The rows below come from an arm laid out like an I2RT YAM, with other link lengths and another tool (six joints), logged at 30 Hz.
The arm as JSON. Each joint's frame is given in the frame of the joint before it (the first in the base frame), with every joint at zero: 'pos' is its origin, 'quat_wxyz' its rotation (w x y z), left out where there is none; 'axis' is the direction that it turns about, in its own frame. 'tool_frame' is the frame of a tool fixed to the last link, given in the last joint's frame.
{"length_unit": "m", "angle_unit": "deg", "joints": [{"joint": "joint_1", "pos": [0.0, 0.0, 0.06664], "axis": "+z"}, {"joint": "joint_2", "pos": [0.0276, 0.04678, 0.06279], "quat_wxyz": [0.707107, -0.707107, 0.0, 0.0], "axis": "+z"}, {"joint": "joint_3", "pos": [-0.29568, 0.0, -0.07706], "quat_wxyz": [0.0, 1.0, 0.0, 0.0], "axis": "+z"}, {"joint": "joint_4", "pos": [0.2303, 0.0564, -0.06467], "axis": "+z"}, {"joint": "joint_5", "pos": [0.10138, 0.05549, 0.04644], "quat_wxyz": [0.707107, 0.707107, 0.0, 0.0], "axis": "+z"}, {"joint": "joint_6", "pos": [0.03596, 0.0, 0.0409], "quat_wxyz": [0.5, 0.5, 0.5, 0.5], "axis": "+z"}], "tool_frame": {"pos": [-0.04, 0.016, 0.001], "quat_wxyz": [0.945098, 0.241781, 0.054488, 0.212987]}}
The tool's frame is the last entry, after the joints.
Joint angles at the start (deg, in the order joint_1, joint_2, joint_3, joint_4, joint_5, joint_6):
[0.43 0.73 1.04 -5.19 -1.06 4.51]
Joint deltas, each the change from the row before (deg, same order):
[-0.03 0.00 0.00 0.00 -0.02 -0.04]
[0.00 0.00 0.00 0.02 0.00 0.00]
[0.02 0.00 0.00 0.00 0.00 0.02]
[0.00 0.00 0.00 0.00 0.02 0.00]
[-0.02 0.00 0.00 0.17 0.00 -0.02]
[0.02 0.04 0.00 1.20 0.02 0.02]
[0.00 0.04 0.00 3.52 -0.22 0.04]
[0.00 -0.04 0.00 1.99 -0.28 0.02]
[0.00 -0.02 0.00 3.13 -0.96 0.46]
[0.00 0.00 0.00 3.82 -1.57 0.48]
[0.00 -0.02 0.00 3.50 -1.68 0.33]
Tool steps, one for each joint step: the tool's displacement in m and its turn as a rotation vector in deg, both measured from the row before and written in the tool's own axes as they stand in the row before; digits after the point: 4 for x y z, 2 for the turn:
[0.0001 0.0000 0.0000 0.00 -0.01 -0.04]
[0.0000 0.0000 0.0000 0.02 -0.01 0.00]
[0.0000 0.0000 0.0000 -0.01 -0.01 0.02]
[0.0000 0.0000 0.0000 0.01 0.02 -0.01]
[-0.0002 -0.0003 0.0002 0.16 -0.07 0.01]
[-0.0014 -0.0022 0.0012 1.01 -0.51 0.28]
[-0.0043 -0.0066 0.0030 2.91 -1.70 0.90]
[-0.0026 -0.0038 0.0016 1.62 -1.12 0.58]
[-0.0045 -0.0061 0.0022 2.24 -1.95 1.46]
[-0.0057 -0.0074 0.0022 2.48 -2.76 1.81]
[-0.0053 -0.0066 0.0017 2.14 -2.84 1.58]

